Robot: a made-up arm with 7 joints.
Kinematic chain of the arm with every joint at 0, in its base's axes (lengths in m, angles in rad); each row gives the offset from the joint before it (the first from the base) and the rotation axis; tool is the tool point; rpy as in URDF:
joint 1: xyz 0 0 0 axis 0.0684 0.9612 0.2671
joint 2: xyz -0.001 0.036 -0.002 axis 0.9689 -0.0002 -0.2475
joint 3: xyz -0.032 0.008 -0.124 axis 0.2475 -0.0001 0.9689
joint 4: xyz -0.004 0 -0.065 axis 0.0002 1 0
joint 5: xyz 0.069 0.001 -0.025 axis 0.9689 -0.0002 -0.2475
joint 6: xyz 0.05 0 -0.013 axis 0.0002 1 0
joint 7: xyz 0.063 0 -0.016 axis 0.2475 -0.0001 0.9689
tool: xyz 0 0 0 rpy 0 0.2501 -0.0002
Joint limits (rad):
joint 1: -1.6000..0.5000
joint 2: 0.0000..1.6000
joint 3: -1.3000..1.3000
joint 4: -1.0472..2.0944
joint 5: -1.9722..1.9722
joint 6: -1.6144..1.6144
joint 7: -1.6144..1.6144
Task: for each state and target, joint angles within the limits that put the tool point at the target. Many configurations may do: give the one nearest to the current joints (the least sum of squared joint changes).
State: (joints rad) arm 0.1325 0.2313 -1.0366 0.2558 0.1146 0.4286 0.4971
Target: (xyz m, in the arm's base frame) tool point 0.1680 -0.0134 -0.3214
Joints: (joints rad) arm -0.5191 0.1686 -0.8664 0.7459 0.1382 0.4185 0.4971
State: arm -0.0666 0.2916 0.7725 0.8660 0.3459 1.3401 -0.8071
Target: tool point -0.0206 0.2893 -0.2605
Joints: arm -0.0551 0.5984 0.8073 0.9345 0.3465 1.0020 -0.8071
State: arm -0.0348 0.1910 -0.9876 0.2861 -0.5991 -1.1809 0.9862
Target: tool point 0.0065 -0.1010 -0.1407
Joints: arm 0.1635 0.0000 -1.3000 -0.1192 -0.2655 -1.1343 0.9862
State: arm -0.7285 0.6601 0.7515 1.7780 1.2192 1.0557 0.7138
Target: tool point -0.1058 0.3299 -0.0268
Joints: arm -0.0667 1.3734 0.5350 2.0944 1.1363 1.3601 0.7138
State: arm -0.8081 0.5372 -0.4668 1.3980 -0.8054 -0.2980 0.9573
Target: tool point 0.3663 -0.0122 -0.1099
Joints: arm -1.3293 0.1969 -0.4994 1.2057 -0.7905 -0.2863 0.9573
